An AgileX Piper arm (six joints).
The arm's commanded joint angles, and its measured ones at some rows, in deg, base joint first. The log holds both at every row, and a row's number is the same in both.
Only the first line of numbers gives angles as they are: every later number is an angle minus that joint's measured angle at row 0.
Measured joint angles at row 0:
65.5, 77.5, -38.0, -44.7, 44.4, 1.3
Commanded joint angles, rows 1 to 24:
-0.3, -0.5, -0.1, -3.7, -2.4, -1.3
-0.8, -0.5, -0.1, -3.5, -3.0, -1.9
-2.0, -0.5, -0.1, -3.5, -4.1, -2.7
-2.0, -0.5, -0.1, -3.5, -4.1, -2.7
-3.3, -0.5, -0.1, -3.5, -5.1, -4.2
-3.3, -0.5, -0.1, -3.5, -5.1, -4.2
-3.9, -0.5, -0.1, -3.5, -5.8, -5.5
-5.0, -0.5, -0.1, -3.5, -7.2, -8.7
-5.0, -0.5, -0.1, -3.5, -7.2, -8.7
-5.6, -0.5, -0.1, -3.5, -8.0, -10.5
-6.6, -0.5, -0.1, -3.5, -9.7, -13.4
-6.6, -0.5, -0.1, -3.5, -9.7, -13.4
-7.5, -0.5, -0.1, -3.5, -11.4, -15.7
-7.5, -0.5, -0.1, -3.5, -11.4, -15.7
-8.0, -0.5, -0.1, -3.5, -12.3, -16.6
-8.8, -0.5, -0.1, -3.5, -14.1, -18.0
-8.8, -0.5, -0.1, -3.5, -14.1, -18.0
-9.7, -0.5, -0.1, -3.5, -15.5, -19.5
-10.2, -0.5, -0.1, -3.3, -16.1, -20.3
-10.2, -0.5, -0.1, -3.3, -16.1, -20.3
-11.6, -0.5, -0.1, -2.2, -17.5, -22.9
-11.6, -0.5, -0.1, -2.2, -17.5, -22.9
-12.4, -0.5, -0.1, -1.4, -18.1, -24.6
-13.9, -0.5, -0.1, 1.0, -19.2, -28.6
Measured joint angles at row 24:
-12.0, 0.0, 0.2, 0.6, -16.4, -23.3
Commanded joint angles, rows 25 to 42:
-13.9, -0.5, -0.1, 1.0, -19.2, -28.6
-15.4, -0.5, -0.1, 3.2, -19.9, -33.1
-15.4, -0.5, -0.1, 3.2, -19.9, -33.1
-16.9, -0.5, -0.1, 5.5, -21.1, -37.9
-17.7, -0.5, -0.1, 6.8, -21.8, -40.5
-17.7, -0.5, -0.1, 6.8, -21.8, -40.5
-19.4, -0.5, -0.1, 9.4, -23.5, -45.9
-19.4, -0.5, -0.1, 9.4, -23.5, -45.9
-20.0, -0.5, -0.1, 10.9, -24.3, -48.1
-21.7, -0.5, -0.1, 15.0, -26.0, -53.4
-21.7, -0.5, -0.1, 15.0, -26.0, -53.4
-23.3, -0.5, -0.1, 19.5, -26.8, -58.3
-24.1, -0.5, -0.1, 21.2, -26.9, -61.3
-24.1, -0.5, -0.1, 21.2, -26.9, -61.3
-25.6, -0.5, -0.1, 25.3, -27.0, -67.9
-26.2, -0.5, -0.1, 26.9, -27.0, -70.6
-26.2, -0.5, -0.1, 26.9, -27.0, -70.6
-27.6, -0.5, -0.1, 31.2, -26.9, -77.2
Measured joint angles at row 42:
-25.7, 0.0, 0.4, 26.0, -23.7, -67.2
